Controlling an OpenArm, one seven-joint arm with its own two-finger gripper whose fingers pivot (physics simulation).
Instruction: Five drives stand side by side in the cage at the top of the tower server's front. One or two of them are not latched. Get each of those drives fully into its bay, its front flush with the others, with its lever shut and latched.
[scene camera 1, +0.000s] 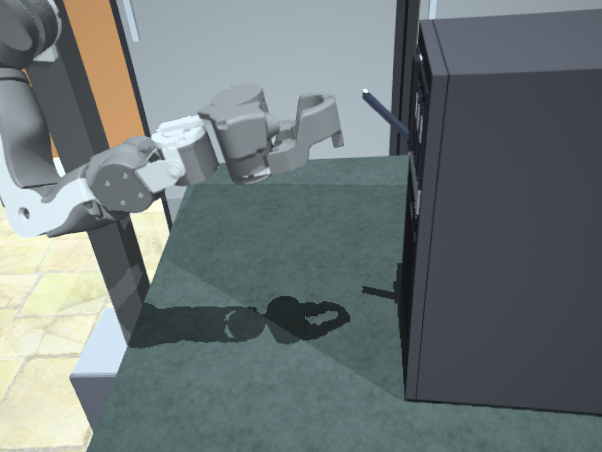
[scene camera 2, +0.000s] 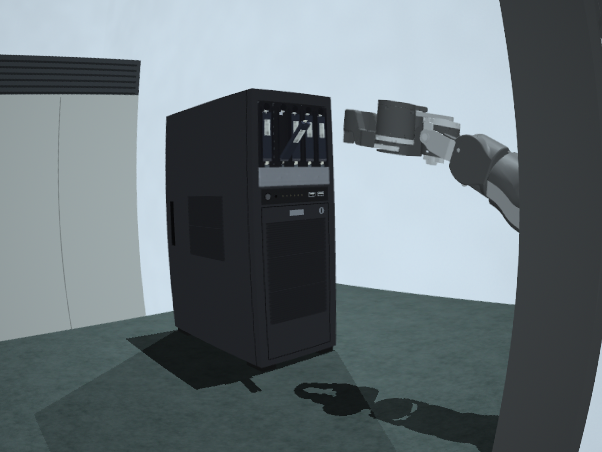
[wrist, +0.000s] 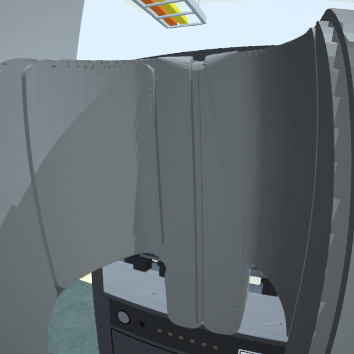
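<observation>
The tower server (scene camera 1: 520, 240) (scene camera 2: 212, 165) stands upright with five drives side by side at the top of its front. The second drive from the left has its lever (scene camera 1: 385, 113) (scene camera 2: 294, 142) swung out, hinged at the bottom, its free top end away from the front. Whether that drive's body is fully in cannot be told. The levers of the first (scene camera 2: 267, 140), third (scene camera 2: 295, 122), fourth (scene camera 2: 310, 150) and fifth (scene camera 2: 321, 142) drives look upright and shut. My gripper (scene camera 1: 339, 136) (scene camera 2: 346, 128) (wrist: 217, 198) is shut and empty, in front of the cage, apart from the open lever. Its fingers hide most of the drives in the wrist view.
The tower stands on a green table top (scene camera 1: 280, 240) (scene camera 2: 425, 330). Below the drives are a grey strip (scene camera 2: 294, 176) (wrist: 135, 288) and a control panel (scene camera 2: 295, 195) (wrist: 150, 327). A dark post (scene camera 2: 550, 225) stands at the right in scene camera 2.
</observation>
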